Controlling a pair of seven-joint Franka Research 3 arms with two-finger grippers.
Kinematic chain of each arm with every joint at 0, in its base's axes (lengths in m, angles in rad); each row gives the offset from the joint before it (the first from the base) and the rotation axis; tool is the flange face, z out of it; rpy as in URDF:
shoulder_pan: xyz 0 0 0.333 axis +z
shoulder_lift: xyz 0 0 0 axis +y
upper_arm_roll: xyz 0 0 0.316 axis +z
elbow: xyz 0.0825 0 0 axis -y
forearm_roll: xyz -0.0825 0 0.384 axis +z
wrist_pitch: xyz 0 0 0 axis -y
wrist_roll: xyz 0.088 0 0 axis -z
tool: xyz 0 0 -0.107 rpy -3.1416 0 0
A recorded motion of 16 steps. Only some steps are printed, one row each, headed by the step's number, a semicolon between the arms.
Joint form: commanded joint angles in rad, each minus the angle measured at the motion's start. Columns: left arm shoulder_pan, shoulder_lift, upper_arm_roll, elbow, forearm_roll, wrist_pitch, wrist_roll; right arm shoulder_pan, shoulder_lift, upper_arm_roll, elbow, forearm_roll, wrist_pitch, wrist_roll.
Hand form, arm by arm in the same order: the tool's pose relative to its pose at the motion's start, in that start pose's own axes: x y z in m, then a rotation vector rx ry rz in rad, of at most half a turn. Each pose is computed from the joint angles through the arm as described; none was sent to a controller.
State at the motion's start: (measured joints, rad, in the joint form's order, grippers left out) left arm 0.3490 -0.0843 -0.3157 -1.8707 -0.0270 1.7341 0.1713; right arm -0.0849 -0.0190 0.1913 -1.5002 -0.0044 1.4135 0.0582
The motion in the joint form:
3: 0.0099 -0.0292 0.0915 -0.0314 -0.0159 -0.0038 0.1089; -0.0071 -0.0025 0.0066 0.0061 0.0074 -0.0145 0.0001
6: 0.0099 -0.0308 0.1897 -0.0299 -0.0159 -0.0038 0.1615; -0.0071 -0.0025 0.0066 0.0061 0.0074 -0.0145 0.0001
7: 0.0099 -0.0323 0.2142 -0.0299 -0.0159 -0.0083 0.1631; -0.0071 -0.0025 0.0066 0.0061 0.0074 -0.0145 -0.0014
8: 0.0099 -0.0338 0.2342 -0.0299 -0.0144 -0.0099 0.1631; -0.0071 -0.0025 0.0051 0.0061 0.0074 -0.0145 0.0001
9: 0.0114 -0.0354 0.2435 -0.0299 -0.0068 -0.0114 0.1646; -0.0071 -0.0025 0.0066 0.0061 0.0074 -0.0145 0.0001
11: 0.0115 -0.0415 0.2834 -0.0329 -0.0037 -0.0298 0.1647; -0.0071 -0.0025 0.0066 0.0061 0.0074 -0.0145 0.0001
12: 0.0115 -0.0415 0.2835 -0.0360 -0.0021 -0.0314 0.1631; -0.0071 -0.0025 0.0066 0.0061 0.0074 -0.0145 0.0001
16: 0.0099 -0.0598 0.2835 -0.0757 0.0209 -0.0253 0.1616; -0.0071 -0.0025 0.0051 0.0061 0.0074 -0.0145 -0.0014
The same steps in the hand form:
3: -0.0205 -0.0490 -0.0002 -0.0229 0.0013 0.0048; -0.0027 -0.0006 -0.0027 0.0064 -0.0064 -0.0006
6: -0.0369 -0.0994 -0.0024 -0.0365 0.0125 -0.0393; -0.0027 -0.0006 -0.0027 0.0064 -0.0064 -0.0006
7: -0.0425 -0.1114 -0.0028 -0.0411 0.0116 -0.0618; -0.0027 -0.0006 -0.0027 0.0064 -0.0064 -0.0021
8: -0.0471 -0.1213 -0.0035 -0.0428 0.0125 -0.0812; -0.0026 0.0002 -0.0027 0.0065 -0.0064 0.0009
9: -0.0502 -0.1270 -0.0041 -0.0372 0.0106 -0.0891; -0.0027 -0.0006 -0.0027 0.0064 -0.0064 -0.0006
11: -0.0627 -0.1452 -0.0039 -0.0464 -0.0016 -0.1276; -0.0027 -0.0006 -0.0027 0.0064 -0.0064 -0.0006
12: -0.0632 -0.1451 -0.0023 -0.0468 -0.0066 -0.1290; -0.0027 -0.0006 -0.0027 0.0064 -0.0064 -0.0006
16: -0.0702 -0.1430 0.0070 -0.0310 -0.0298 -0.1257; -0.0026 0.0002 -0.0027 0.0065 -0.0064 -0.0006

